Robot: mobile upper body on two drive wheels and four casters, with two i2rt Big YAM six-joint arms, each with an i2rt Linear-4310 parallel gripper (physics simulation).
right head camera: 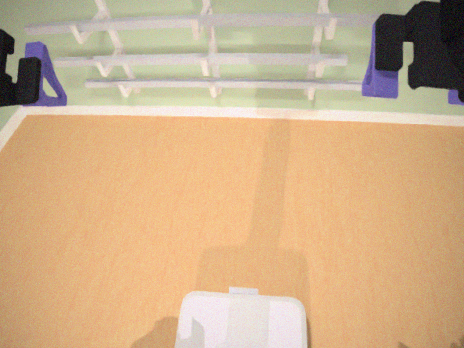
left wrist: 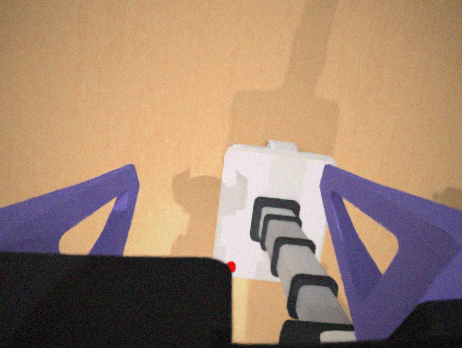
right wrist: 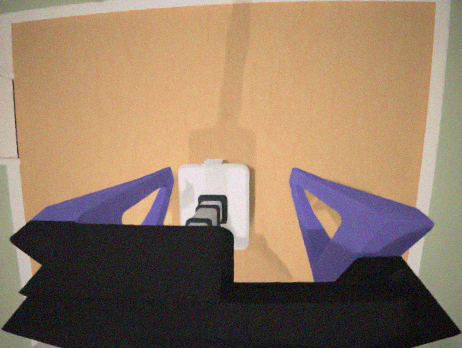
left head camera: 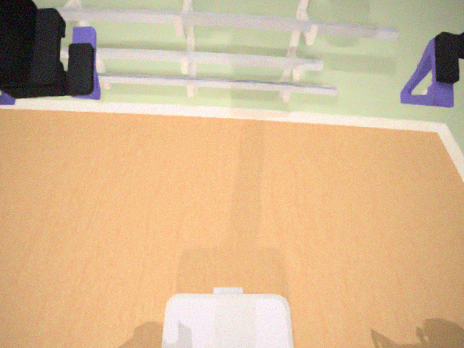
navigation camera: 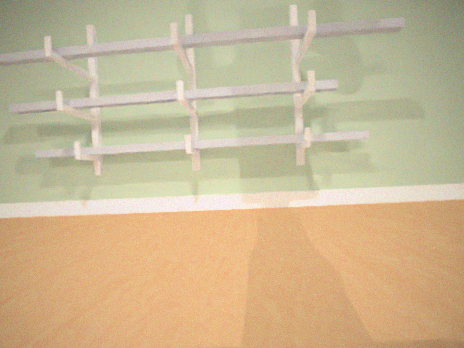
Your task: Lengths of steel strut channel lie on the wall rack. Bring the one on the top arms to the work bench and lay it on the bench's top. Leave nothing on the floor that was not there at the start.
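Frame: origin at the left arm's base, x ahead, y left, z up, level; centimetres.
Seen in the pictures: left gripper, fingertip midpoint: [right head camera: 30, 104] [left wrist: 229, 174] [left head camera: 56, 96]; right gripper, fingertip midpoint: [right head camera: 406, 93] [right wrist: 231, 174] [left head camera: 435, 102].
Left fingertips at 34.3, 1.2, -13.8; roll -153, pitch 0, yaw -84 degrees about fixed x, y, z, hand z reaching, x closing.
Pixels of each thing's top centre, then the offset from my left fingertips to it, as dx, dy, dz. "spot": a spot on its surface instead. Level surfaces: height alone.
- top strut at a spot on its surface: [right head camera: 260, 20] [left head camera: 244, 22] [navigation camera: 240, 33] spot: +102.7, -28.3, -40.3
- white wall rack at a spot on its surface: [navigation camera: 194, 122] spot: +128.2, +0.1, -75.0
- middle strut at a spot on its surface: [navigation camera: 240, 92] [right head camera: 258, 62] [left head camera: 238, 63] spot: +108.3, -27.2, -66.0
- bottom strut at a spot on its surface: [navigation camera: 240, 143] spot: +118.7, -26.1, -89.9
- wood-coloured floor at its surface level: dz -127.2
The top strut [left head camera: 240, 22] [right head camera: 260, 20] [navigation camera: 240, 38] is a long pale grey channel lying nearly level on the top arms of the white wall rack [left head camera: 190, 44] [right head camera: 212, 44] [navigation camera: 194, 122]. It reaches past the right-hand arm in the navigation view; its left end is out of that view. My left gripper [left head camera: 49, 95] [left wrist: 229, 174] is open and empty, with purple fingers wide apart. My right gripper [right head camera: 420, 93] [right wrist: 231, 174] is open and empty too. In the head camera views both grippers appear in front of the rack, apart from the strut. The work bench does not show.
A middle strut [left head camera: 240, 60] [right head camera: 260, 59] [navigation camera: 240, 92] and a bottom strut [left head camera: 240, 83] [right head camera: 260, 83] [navigation camera: 240, 143] lie on the lower arms. White baseboard runs below the rack. My white base [left head camera: 235, 322] [right head camera: 245, 322] stands on the wood-coloured floor [left head camera: 125, 200]. A wall corner shows at the right.
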